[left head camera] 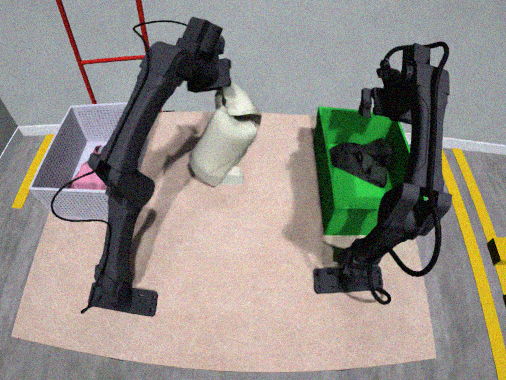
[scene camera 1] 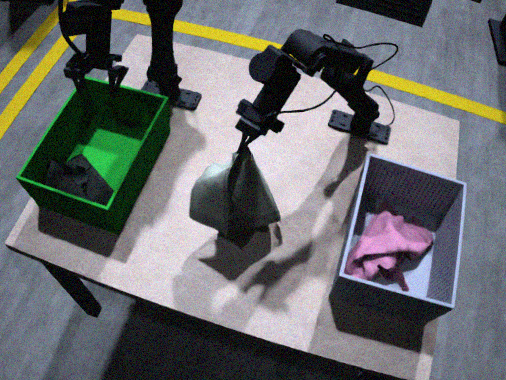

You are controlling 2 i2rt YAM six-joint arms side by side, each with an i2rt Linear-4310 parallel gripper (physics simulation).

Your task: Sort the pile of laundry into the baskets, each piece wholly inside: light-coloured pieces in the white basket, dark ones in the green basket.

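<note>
A pale cream-green cloth (left head camera: 222,145) (scene camera 1: 250,200) hangs bunched from my left gripper (left head camera: 223,93) (scene camera 1: 244,145), which is shut on its top, over the middle of the table. A small pale patch (left head camera: 233,175) shows below it; I cannot tell if it is the same piece. My right gripper (left head camera: 372,106) (scene camera 1: 96,86) is open at the green basket's rim, apart from the dark cloth. The green basket (left head camera: 324,185) (scene camera 1: 145,142) holds a dark grey cloth (left head camera: 362,162) (scene camera 1: 80,177). The white basket (left head camera: 70,197) (scene camera 1: 461,240) holds a pink cloth (left head camera: 87,177) (scene camera 1: 390,240) and a dark red piece (scene camera 1: 400,280).
The baskets stand at opposite sides of the table (left head camera: 240,300) (scene camera 1: 300,320), with the hanging cloth between them. The left arm (left head camera: 125,175) passes over the white basket's edge in the head view. A red frame (left head camera: 112,60) stands behind the table.
</note>
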